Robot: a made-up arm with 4 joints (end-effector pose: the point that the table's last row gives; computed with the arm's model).
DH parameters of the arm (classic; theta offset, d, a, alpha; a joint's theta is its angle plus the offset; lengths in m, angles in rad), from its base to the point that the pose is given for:
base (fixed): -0.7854 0 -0.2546 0
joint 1: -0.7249 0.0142 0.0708 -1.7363
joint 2: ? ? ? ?
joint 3: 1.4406 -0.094 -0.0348 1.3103
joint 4: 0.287 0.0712 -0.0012 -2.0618
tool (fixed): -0.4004 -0.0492 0 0
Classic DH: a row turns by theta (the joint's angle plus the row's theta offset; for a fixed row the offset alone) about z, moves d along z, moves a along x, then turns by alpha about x.
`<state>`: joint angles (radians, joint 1 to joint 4).
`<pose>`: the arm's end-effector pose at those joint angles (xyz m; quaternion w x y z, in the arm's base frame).
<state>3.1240 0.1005 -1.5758 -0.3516</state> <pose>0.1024 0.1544 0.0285 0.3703 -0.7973 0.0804 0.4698</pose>
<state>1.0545 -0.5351 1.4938 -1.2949</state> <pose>-0.1546 0.0179 -0.1668 0.5228 -0.0841 -0.1325 0.8379</pose>
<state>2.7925 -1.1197 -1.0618 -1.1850</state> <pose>0.1461 0.1797 -0.0408 0.5217 -0.6878 0.0311 0.5038</pose>
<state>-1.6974 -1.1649 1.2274 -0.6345</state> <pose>-0.3733 0.3348 -0.1292 0.8714 -0.1955 0.0880 -0.4412</pose>
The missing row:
joint 2: 1.5038 -0.1788 0.0881 1.529
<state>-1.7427 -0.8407 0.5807 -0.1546</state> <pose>-0.3113 0.3940 -0.1629 0.6305 -0.0723 -0.0790 -0.7688</pose>
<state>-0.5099 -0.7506 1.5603 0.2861</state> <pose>-0.3137 0.1564 -0.1278 0.8069 0.2100 -0.5519 0.0168</pose>
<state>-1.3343 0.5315 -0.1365 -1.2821</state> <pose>-0.1884 0.4819 -0.0450 0.6922 0.6867 0.0900 -0.2031</pose>
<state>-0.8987 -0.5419 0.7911 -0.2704</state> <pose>-0.3671 0.2577 -0.1793 0.9017 0.0889 -0.1839 -0.3810</pose>
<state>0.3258 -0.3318 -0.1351 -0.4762</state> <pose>-0.4270 0.0368 -0.1445 0.9388 0.0931 0.3310 -0.0225</pose>
